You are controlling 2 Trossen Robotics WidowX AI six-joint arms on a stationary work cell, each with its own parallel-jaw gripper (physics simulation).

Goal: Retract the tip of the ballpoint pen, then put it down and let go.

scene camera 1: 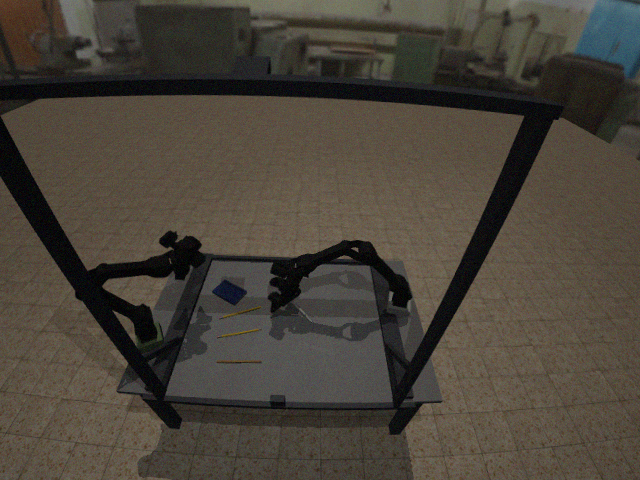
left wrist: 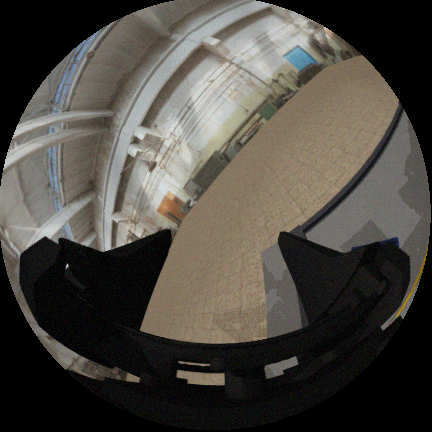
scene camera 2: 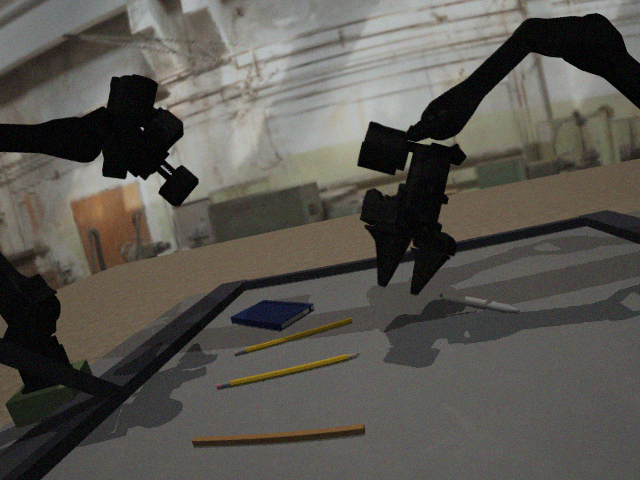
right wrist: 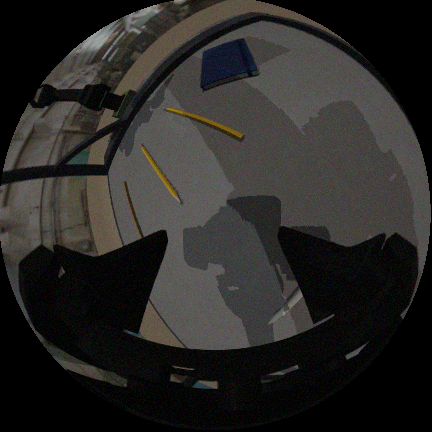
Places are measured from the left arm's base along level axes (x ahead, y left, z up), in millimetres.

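Pixels of known places: left gripper, between the fingertips: [left wrist: 226,236] [scene camera 2: 163,166]; right gripper, between the fingertips: [scene camera 1: 277,309] [scene camera 2: 398,290] [right wrist: 223,234]; left arm's base, origin of its link: [scene camera 1: 148,334] [right wrist: 119,103]; right arm's base, origin of its link: [scene camera 1: 399,301].
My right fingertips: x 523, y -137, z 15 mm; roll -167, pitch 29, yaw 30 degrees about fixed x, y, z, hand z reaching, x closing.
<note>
For each thing: its top centre in the pictures, then the offset to it from my right fingertips.
- white ballpoint pen, centre of its top: [right wrist: 299,298] [scene camera 2: 477,297] [scene camera 1: 303,311] dy -34, dx +109, dz -42 mm
- blue notebook, centre of its top: [scene camera 2: 270,310] [right wrist: 223,56] [scene camera 1: 229,291] dy +234, dx -142, dz -43 mm
- orange-brown stick, centre of its top: [scene camera 2: 272,435] [right wrist: 130,210] [scene camera 1: 238,361] dy -125, dx -228, dz -48 mm
The white ballpoint pen [scene camera 1: 305,313] [scene camera 2: 480,303] [right wrist: 286,306] lies on the grey table. In scene camera 2 its dark end points left and its pointed end right; whether the tip is out is too small to tell. My right gripper [scene camera 2: 398,289] [right wrist: 223,234] is open and empty, fingers pointing down, a little above the table and to the left of the pen in scene camera 2. In the right wrist view the right-hand finger hides part of the pen. My left gripper [left wrist: 226,236] is open and empty, raised over the table's left edge, far from the pen.
A blue notebook [scene camera 1: 229,291] [scene camera 2: 272,314] [right wrist: 228,65] lies at the back left. Two yellow pencils [scene camera 2: 294,336] [scene camera 2: 289,370] and an orange-brown stick [scene camera 1: 238,362] [scene camera 2: 279,436] lie in front of it. Dark frame posts [scene camera 1: 478,227] stand at the table's sides.
</note>
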